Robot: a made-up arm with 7 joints.
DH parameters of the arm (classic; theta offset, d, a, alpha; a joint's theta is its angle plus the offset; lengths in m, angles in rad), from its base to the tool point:
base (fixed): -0.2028 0 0.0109 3.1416
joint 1: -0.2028 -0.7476 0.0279 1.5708
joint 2: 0 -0.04 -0.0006 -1.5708
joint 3: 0 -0.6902 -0.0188 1.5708
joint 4: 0 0.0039 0.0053 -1.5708
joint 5: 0 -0.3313 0.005 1.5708
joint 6: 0 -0.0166 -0.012 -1.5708
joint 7: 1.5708 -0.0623 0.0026 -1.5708
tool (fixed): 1.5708 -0.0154 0 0
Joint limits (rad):
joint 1: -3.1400..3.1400
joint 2: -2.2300..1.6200
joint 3: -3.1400..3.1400
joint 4: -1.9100..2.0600
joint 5: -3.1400..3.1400
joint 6: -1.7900..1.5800
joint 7: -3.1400..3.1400
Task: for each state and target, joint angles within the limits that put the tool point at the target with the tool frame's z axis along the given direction. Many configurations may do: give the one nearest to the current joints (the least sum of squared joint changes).
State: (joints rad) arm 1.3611 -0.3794 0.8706 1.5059 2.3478 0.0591 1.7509
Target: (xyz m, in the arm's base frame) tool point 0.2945 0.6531 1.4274 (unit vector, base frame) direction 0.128 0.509 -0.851
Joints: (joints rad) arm 2.4112 -0.8947 1.2751 0.8780 2.5410 0.2675 2.0299
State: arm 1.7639 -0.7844 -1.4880 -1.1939 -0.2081 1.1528 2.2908
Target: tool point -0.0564 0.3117 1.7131 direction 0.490 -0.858 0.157
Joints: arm 2.3525 -0.0037 -0.7785 -0.8760 0.1313 0.7509 2.5286
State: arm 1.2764 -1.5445 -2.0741 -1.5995 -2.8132 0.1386 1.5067
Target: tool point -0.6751 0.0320 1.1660 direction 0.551 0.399 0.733
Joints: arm 0.6263 -1.3052 -2.2905 -1.5961 -2.9523 0.0980 1.3929
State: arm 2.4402 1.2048 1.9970 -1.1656 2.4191 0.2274 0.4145
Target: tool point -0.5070 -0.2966 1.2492 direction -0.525 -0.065 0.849
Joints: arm 3.1400 0.4236 2.1514 -1.6001 2.5194 0.1122 0.5457
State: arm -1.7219 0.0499 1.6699 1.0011 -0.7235 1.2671 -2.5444
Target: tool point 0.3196 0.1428 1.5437 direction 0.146 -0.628 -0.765
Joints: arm -1.8822 -0.1466 1.2751 1.1249 -0.5922 1.5526 -2.1275
